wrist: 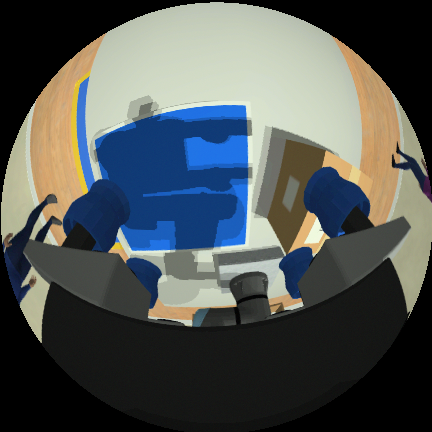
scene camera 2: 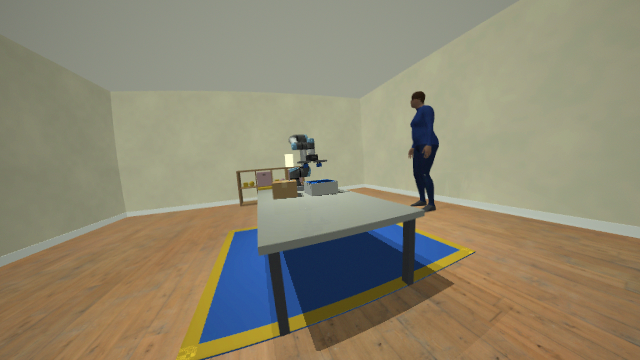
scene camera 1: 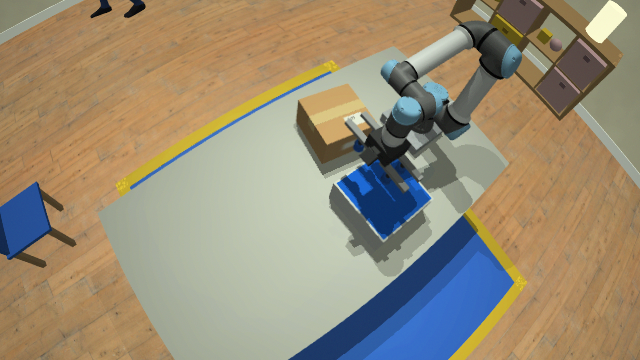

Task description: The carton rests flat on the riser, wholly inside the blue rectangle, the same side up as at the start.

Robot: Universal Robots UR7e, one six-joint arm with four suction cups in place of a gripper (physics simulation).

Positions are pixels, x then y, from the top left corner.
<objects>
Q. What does my suction head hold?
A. Nothing.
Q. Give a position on a brown cardboard carton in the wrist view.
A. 294,226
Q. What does the riser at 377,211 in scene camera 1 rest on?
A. The table.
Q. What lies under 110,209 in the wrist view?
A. My suction head.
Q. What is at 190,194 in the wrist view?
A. A riser.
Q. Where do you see a brown cardboard carton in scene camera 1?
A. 321,116
</objects>
